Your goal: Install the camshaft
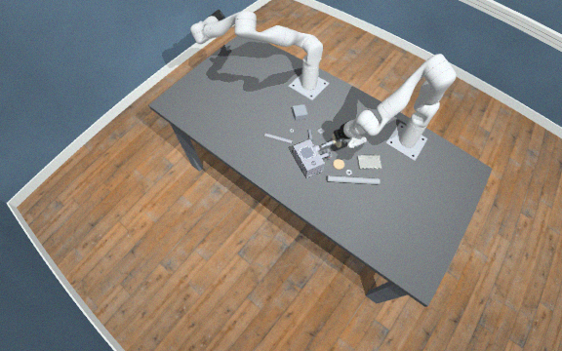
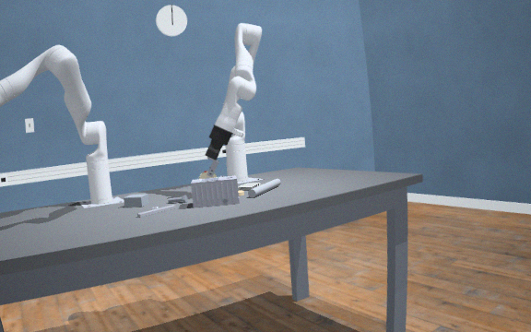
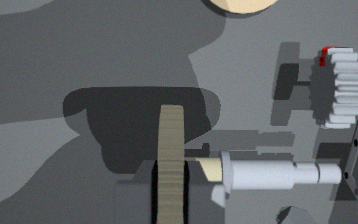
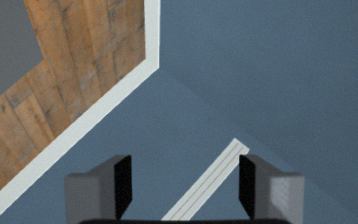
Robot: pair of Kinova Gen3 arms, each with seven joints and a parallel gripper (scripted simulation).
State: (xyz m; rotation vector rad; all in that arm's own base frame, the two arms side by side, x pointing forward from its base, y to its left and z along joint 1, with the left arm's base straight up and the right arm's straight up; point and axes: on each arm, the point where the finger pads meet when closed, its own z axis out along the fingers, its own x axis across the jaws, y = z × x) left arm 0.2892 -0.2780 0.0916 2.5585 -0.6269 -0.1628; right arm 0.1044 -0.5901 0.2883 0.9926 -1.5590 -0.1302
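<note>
The crank gear is 8 cm ahead of my left hand and 3 cm below it. Round my left hand: grey block 29 cm to the right, 7 cm below, 7 cm behind; then pale tray 18 cm to the left, 8 cm below, 3 cm behind.
</note>
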